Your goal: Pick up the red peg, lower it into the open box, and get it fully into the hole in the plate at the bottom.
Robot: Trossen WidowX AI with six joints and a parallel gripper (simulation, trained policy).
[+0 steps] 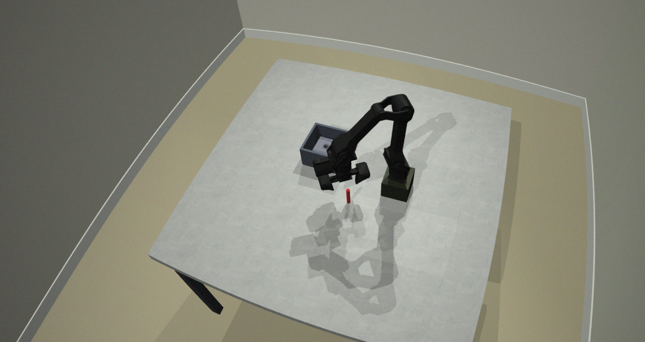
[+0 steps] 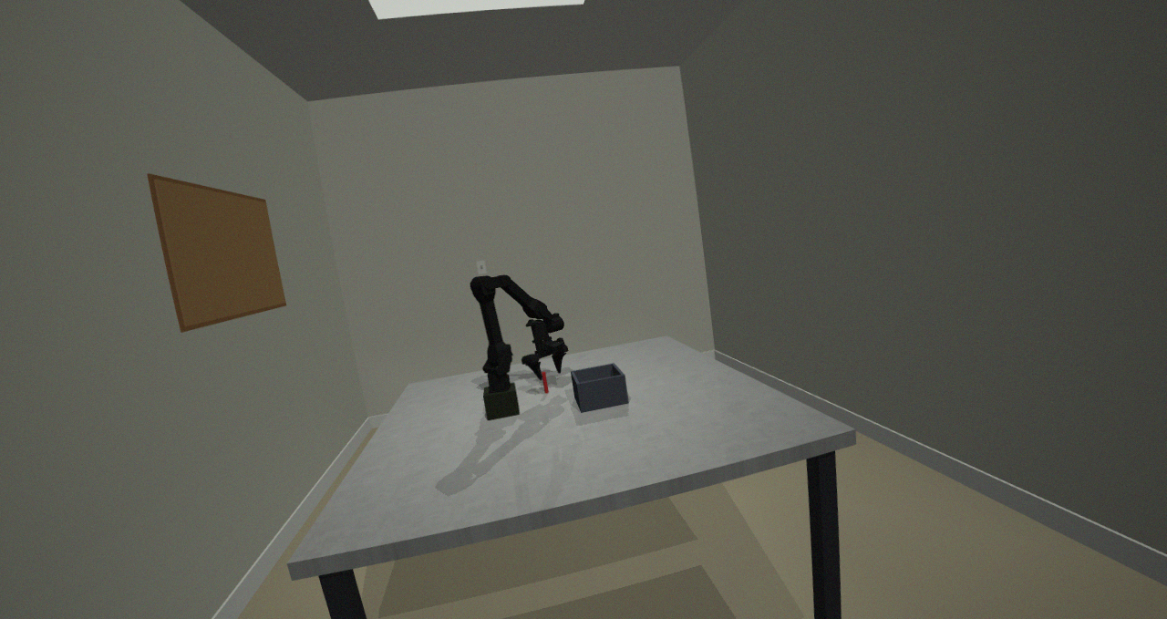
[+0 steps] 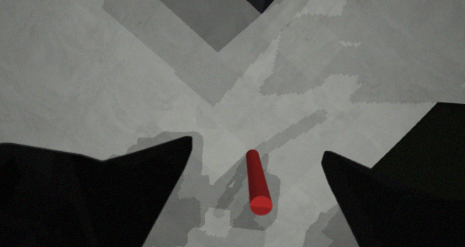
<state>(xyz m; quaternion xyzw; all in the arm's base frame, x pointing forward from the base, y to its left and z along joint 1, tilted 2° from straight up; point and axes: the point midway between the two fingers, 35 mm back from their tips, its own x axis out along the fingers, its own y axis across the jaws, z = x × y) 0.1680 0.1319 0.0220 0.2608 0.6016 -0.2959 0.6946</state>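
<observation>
My gripper tip is 3 cm past the red peg, 3 cm above it and 2 cm to the right of it. Also, from my gripper tip: dark grey box (17 cm ahead, 15 cm to the right, 4 cm below); light plate (17 cm ahead, 15 cm to the right, 2 cm below).
</observation>
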